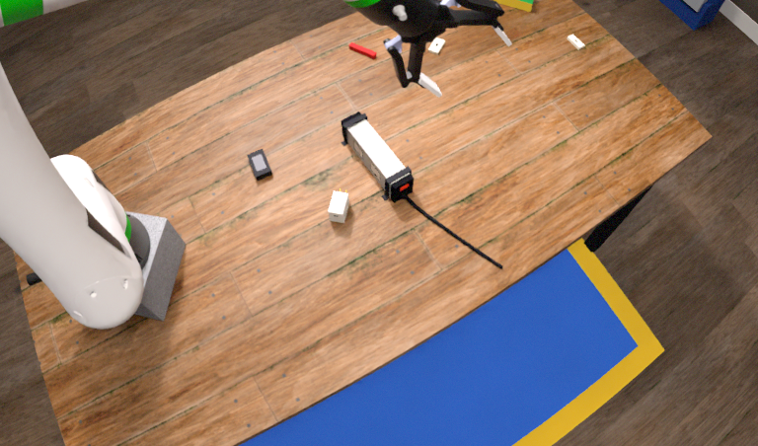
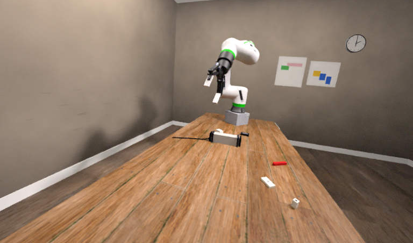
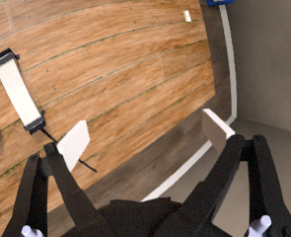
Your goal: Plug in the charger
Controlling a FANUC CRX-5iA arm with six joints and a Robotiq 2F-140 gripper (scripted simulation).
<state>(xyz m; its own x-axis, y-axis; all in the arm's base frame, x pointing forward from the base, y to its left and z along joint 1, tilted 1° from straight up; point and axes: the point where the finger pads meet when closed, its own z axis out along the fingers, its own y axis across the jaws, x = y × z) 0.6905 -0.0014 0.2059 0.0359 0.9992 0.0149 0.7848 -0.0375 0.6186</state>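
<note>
My hand is 29 cm above the white charger, 25 cm past it and 1 cm to the left of it.
</note>
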